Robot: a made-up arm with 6 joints.
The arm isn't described. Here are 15 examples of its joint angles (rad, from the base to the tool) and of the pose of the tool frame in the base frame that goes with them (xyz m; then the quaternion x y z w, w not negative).
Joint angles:
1: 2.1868 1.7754 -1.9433 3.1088 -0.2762 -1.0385
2: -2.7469 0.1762 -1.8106 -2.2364 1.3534 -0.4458
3: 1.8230 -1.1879 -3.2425 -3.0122 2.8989 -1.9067
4: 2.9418 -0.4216 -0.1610 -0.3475 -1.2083 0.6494
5: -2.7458 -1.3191 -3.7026 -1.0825 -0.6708 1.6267
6: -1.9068 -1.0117 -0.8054 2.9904 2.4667 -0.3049
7: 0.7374 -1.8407 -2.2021 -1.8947 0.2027 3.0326
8: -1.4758 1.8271 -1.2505 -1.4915 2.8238 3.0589
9: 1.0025 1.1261 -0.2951 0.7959 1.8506 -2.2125
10: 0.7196 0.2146 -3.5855 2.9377 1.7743 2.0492
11: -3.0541 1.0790 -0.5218 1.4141 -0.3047 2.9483
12: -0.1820 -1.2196 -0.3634 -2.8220 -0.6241 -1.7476
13: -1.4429 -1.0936 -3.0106 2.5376 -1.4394 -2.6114
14: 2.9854 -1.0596 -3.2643 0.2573 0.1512 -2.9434
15: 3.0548 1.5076 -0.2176 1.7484 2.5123 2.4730
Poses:
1: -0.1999 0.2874 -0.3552 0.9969 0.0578 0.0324 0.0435
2: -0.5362 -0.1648 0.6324 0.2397 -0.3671 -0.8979 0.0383
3: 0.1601 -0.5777 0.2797 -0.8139 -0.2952 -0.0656 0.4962
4: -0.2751 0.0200 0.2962 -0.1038 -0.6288 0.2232 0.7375
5: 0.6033 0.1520 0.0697 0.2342 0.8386 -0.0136 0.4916
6: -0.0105 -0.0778 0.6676 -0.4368 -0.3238 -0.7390 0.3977
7: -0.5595 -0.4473 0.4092 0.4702 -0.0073 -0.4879 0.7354
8: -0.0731 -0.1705 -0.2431 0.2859 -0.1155 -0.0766 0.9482
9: -0.0653 0.0304 -0.0225 -0.3303 -0.2224 0.6307 0.6661
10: -0.1305 -0.0884 0.8448 -0.5729 -0.6158 0.5132 0.1710
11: -0.1441 0.0751 -0.1411 -0.8294 0.4789 -0.1099 0.2659
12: 0.1557 0.0043 0.3408 -0.5670 0.6715 -0.2934 0.3762
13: -0.1171 0.4969 0.5566 -0.1070 -0.3410 0.7854 0.5053
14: 0.7123 -0.0987 0.4394 -0.4673 0.1643 -0.8605 0.1189
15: 0.0008 -0.1022 -0.0383 -0.0192 -0.6615 0.4018 0.6329
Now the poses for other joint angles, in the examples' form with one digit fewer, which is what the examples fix.
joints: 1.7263 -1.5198 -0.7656 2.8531 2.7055 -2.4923
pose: -0.002 -0.160 0.615 0.750 0.285 -0.195 0.564
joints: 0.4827 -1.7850 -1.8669 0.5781 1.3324 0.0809
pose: -0.505 -0.223 0.576 -0.330 -0.299 -0.796 0.410
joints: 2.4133 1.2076 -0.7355 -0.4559 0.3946 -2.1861
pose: -0.138 0.107 -0.233 -0.757 0.509 -0.407 0.038
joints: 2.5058 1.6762 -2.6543 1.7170 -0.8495 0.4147
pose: -0.456 0.469 -0.048 -0.854 0.033 -0.009 0.520
